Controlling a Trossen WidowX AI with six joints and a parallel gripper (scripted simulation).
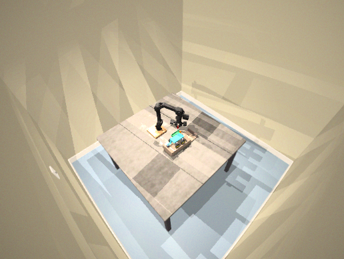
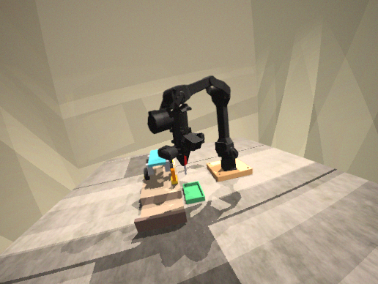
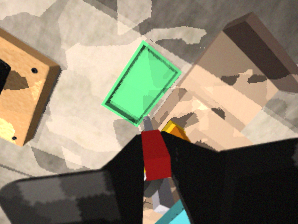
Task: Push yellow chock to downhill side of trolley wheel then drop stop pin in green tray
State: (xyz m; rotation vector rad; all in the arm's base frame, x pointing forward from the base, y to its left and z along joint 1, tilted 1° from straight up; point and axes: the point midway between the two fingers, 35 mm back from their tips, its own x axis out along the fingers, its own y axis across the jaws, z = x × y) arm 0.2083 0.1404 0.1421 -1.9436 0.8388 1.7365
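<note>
My gripper tip is now 20 mm past the green tray and 140 mm above it. Round my gripper tip: yellow chock: 50 mm ahead, 20 mm to the right, 50 mm below; then red-headed stop pin: right at my gripper tip; then trolley: 120 mm ahead, 100 mm to the right, 20 mm below.
</note>
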